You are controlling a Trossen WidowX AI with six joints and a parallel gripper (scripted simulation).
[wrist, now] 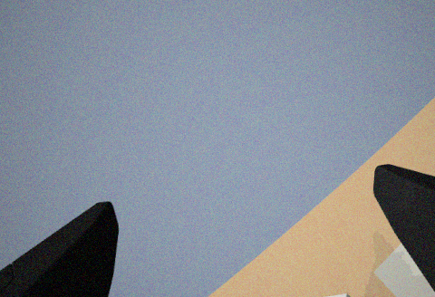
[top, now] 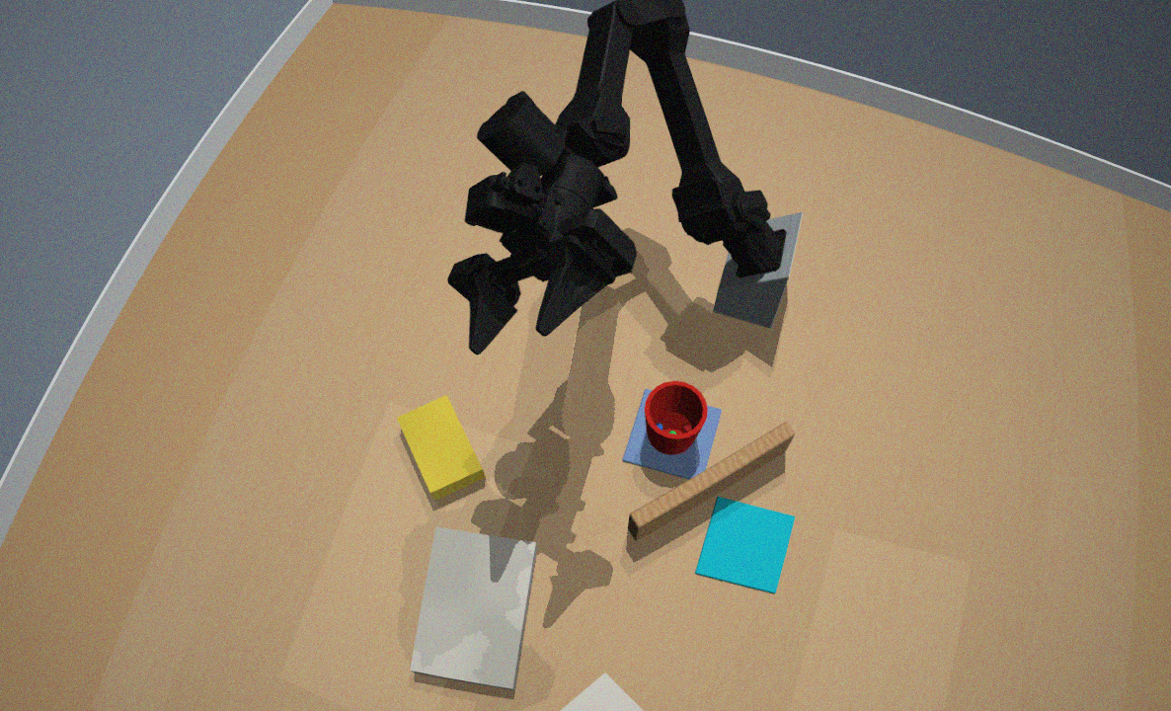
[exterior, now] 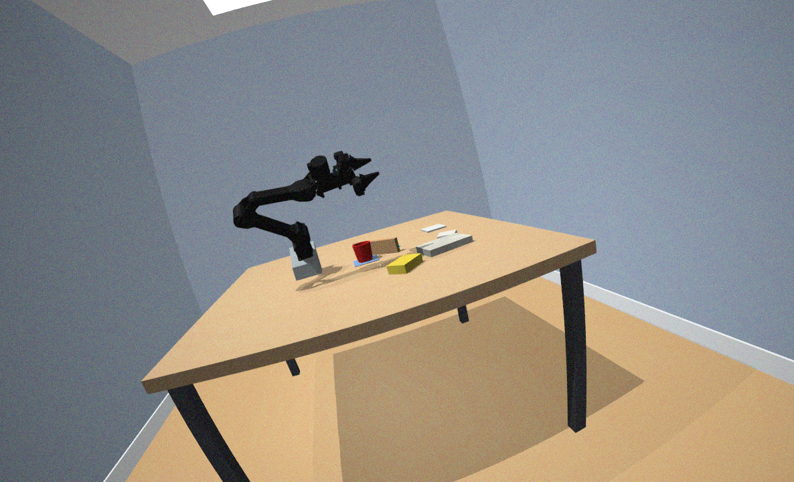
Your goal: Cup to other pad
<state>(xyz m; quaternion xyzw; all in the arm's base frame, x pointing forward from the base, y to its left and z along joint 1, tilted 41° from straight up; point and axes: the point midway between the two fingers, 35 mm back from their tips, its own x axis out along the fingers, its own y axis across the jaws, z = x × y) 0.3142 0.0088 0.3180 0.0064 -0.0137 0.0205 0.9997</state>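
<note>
The red cup lies 310 mm below my gripper tip, 140 mm to the left of it and 110 mm behind it. Round my gripper tip: grey slab: 340 mm below, 180 mm ahead, 20 mm to the right; green marble: 340 mm below, 140 mm to the left, 100 mm behind; red marble: 340 mm below, 160 mm to the left, 120 mm behind.
</note>
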